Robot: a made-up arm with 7 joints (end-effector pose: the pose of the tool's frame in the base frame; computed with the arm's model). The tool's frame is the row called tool. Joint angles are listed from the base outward.
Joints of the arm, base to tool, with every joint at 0 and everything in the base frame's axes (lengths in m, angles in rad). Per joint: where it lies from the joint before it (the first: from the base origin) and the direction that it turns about. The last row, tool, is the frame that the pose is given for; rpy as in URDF.
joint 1: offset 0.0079 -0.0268 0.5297 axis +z
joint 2: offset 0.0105 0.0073 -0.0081 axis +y
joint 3: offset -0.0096 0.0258 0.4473 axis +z
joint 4: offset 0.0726 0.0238 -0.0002 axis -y
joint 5: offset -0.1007 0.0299 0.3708 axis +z
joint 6: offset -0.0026 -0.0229 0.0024 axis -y
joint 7: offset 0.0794 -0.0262 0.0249 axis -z
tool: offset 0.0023 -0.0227 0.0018 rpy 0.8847 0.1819 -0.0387
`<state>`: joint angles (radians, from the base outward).
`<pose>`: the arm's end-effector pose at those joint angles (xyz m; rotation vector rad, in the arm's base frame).
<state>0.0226 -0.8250 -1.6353 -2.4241 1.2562 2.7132 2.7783</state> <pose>-0.1825 -0.3895 0.6290 -0.1175 -0.5422 0.5811</pose>
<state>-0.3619 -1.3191 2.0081 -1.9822 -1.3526 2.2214 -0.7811</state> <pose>-0.2934 0.5939 0.2932 -2.6471 0.2581 1.1666</pose>
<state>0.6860 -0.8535 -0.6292 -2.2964 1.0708 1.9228 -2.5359</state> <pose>0.2346 -0.1737 0.9486 0.6368 -0.8049 2.4466</pose>
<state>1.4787 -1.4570 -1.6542 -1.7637 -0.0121 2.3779 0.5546</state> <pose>0.4210 -0.6003 0.5170 2.4013 -0.4265 -0.9929</pose>
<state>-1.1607 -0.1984 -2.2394 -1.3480 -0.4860 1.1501 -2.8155</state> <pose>-0.4994 0.2002 1.1030 1.2490 -0.4485 -0.5950</pose>
